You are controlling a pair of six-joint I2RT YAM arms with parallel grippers.
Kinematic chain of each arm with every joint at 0, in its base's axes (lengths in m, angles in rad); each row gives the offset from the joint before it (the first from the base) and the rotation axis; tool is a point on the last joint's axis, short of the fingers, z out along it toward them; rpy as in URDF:
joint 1: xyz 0 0 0.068 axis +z
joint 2: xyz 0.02 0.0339 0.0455 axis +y
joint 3: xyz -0.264 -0.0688 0 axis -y
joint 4: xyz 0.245 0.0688 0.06 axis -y
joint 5: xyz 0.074 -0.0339 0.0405 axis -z
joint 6: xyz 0.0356 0 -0.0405 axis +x
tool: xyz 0 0 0 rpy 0 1.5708 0
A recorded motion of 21 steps. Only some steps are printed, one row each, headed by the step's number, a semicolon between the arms.
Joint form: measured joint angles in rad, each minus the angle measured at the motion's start. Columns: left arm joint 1, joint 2, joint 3, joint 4, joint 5, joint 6; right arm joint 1, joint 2, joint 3, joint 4, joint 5, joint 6.
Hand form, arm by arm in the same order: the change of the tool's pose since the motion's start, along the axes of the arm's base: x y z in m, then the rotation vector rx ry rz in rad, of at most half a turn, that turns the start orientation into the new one. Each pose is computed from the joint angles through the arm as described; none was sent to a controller.
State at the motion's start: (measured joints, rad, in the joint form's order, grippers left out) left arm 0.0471 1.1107 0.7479 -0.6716 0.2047 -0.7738; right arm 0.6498 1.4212 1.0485 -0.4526 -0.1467 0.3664
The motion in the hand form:
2: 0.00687 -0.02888 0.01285 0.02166 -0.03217 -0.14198; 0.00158 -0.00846 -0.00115 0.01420 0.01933 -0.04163
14: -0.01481 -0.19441 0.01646 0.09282 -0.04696 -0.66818; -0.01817 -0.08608 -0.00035 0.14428 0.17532 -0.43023
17: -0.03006 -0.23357 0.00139 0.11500 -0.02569 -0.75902; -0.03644 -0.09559 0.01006 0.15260 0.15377 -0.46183
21: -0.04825 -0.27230 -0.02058 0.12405 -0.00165 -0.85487; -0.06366 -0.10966 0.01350 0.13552 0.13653 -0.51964
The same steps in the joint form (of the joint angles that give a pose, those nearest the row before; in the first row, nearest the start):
2: -0.1377 0.0202 0.0561 -0.0072 -0.0168 0.0156; -0.0263 -0.0137 -0.0153 -0.0015 -0.0065 0.0271
14: -0.8217 0.2518 0.2285 0.0435 -0.1663 -0.0782; -0.2422 -0.2361 -0.1633 -0.1049 -0.0320 0.2857
17: -0.9583 0.3494 0.2563 0.0809 -0.1976 -0.1144; -0.2449 -0.3315 -0.1812 -0.1606 -0.0065 0.3044
21: -1.0807 0.4650 0.2815 0.1423 -0.2041 -0.1430; -0.2461 -0.4624 -0.2266 -0.2453 0.0496 0.3292

